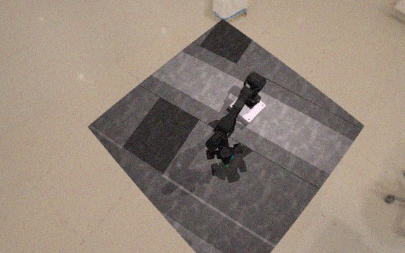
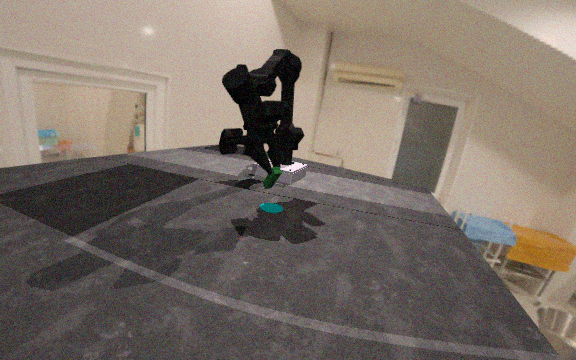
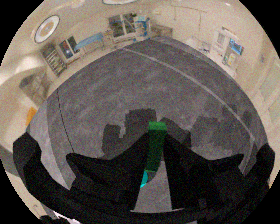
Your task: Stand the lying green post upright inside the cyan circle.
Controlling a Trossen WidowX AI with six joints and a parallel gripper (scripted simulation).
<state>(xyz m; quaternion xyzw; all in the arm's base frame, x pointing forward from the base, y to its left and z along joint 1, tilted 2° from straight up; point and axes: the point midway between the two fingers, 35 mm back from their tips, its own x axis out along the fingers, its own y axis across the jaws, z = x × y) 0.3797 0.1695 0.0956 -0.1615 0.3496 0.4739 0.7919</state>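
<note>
Now: gripper tip 11 cm above the cyan circle, 7 cm past it and 4 cm to the left of it. From my gripper tip the other things lie so: green post 2 cm below, 1 cm to the right, 1 cm behind.
</note>
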